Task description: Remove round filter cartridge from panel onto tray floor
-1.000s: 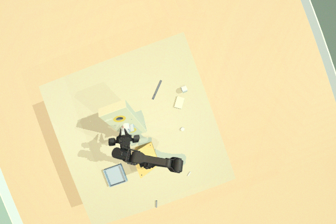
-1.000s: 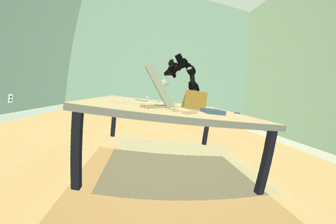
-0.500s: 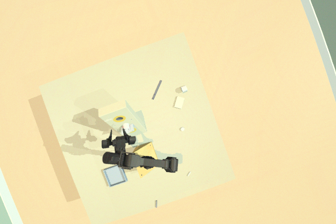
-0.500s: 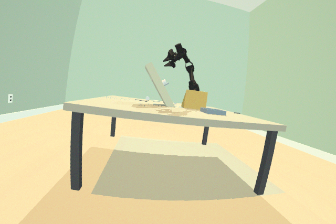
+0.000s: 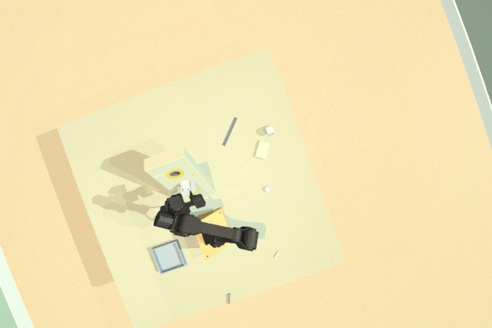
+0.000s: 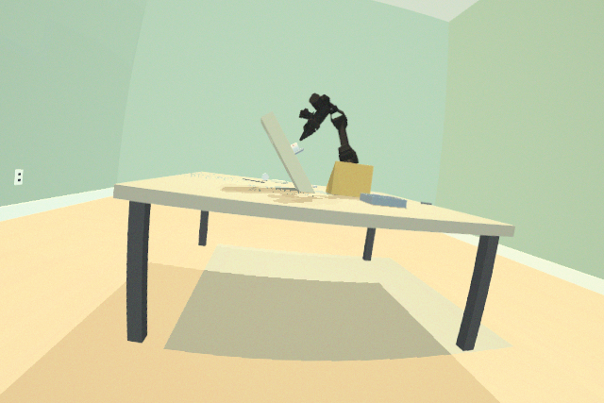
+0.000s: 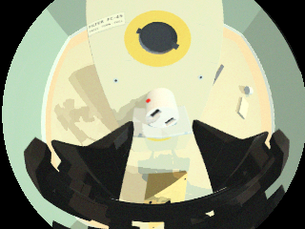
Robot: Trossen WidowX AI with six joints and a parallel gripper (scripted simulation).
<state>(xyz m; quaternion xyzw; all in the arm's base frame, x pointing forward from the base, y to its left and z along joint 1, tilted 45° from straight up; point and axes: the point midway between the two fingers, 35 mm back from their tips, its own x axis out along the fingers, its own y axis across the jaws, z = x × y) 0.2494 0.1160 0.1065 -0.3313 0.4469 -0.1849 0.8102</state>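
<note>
The round filter cartridge is 2 cm ahead of my gripper tip and 4 cm below it. Also, from my gripper tip: cream tile: 6 cm ahead, 42 cm to the right, 23 cm below; service panel: 6 cm ahead, 6 cm below; blue-grey tray: 35 cm behind, 27 cm to the left, 23 cm below.
</note>
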